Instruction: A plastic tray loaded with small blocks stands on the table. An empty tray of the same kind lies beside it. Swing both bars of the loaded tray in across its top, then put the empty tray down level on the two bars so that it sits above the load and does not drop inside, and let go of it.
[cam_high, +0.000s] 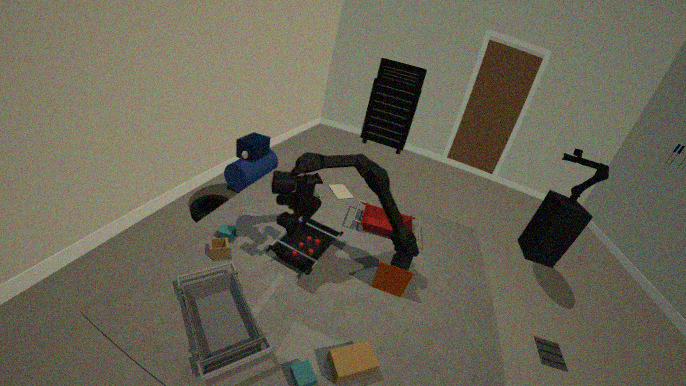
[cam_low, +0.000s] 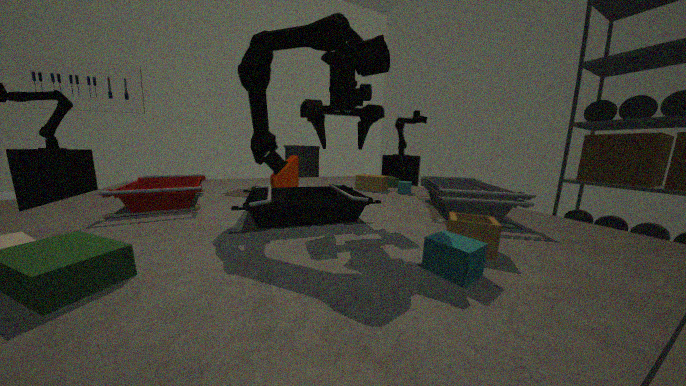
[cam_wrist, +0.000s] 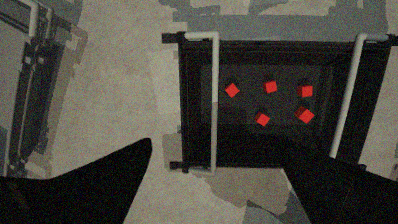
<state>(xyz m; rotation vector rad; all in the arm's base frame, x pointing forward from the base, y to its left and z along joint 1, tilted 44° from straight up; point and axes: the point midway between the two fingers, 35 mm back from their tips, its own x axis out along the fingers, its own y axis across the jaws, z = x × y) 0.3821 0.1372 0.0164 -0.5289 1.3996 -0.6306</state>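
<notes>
The red tray lies 28 cm behind my gripper tip, 43 cm to the right of it and 12 cm below it. The rest, counted from my gripper tip: pale flat card: 3 cm ahead, 62 cm to the right, 16 cm below.
</notes>
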